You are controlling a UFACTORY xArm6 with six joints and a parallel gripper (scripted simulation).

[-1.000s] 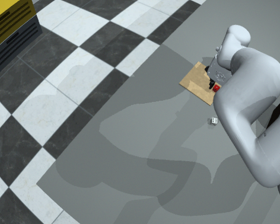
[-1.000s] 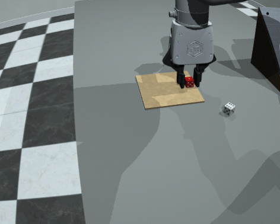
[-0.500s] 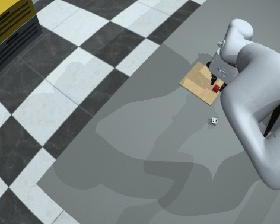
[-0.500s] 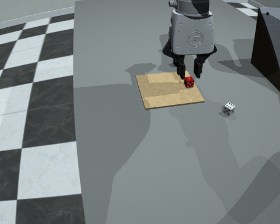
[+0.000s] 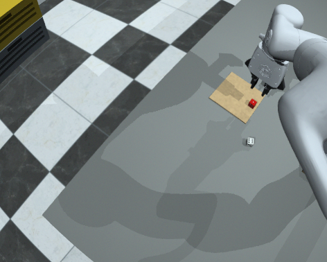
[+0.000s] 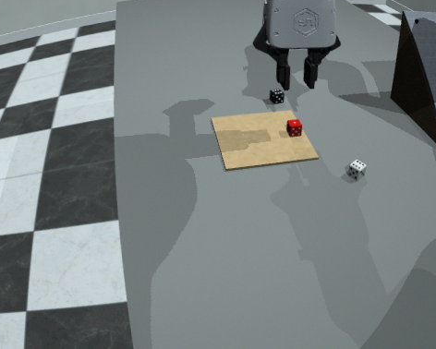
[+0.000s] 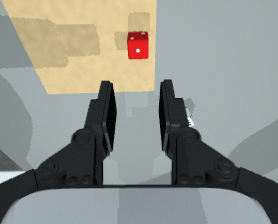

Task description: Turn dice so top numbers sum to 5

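Now: hand 70 mm past the white die, 110 mm to the right of it and 100 mm above it. From my hand the other things lie so: red die (100 mm below); then tan mat (50 mm ahead, 110 mm below); then black die (10 mm ahead, 110 mm to the right, 100 mm below).
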